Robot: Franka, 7 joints.
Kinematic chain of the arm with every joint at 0, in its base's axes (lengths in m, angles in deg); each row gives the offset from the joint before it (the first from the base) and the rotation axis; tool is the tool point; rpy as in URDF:
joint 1: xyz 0 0 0.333 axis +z
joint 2: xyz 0 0 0 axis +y
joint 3: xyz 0 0 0.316 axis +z
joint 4: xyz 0.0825 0 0 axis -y
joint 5: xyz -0.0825 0 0.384 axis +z
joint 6: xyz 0 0 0 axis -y
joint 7: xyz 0.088 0 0 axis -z
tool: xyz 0 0 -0.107 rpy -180 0 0
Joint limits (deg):
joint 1: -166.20..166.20
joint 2: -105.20..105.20
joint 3: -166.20..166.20
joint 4: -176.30..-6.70
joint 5: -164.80..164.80
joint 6: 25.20..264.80
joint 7: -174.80..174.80
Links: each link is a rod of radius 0.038 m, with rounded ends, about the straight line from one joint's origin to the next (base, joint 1, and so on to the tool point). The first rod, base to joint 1, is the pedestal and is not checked.
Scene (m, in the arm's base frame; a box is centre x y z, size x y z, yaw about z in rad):
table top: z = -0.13
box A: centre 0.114 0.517 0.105 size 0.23 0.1 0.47 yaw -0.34
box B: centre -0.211 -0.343 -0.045 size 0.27 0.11 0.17 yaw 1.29
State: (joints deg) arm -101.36 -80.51 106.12 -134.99 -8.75 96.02 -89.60
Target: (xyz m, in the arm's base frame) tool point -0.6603 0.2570 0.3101
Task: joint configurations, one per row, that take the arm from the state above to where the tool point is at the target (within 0.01 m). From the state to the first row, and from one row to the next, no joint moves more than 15 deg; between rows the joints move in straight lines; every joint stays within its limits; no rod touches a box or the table.
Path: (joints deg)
1: -95.94 -78.20 118.14 -143.25 -11.07 81.86 -76.92
2: -90.52 -75.90 130.15 -151.51 -13.39 67.69 -64.25
3: -85.11 -73.59 142.17 -159.78 -15.71 53.53 -51.57
4: -79.69 -71.29 154.18 -168.04 -18.03 39.36 -38.90
5: -74.27 -68.98 166.20 -176.30 -20.35 25.20 -26.22
6: -65.08 -64.53 166.20 -162.74 -17.58 37.58 -35.28
7: -55.88 -60.07 166.20 -149.17 -14.82 49.97 -44.33
8: -46.69 -55.62 166.20 -135.61 -12.05 62.35 -53.39
9: -37.50 -51.17 166.20 -122.05 -9.28 74.73 -62.44
10: -28.30 -46.72 166.20 -108.48 -6.52 87.11 -71.49
11: -19.11 -42.26 166.20 -94.92 -3.75 99.50 -80.55
12: -9.92 -37.81 166.20 -81.36 -0.98 111.88 -89.60

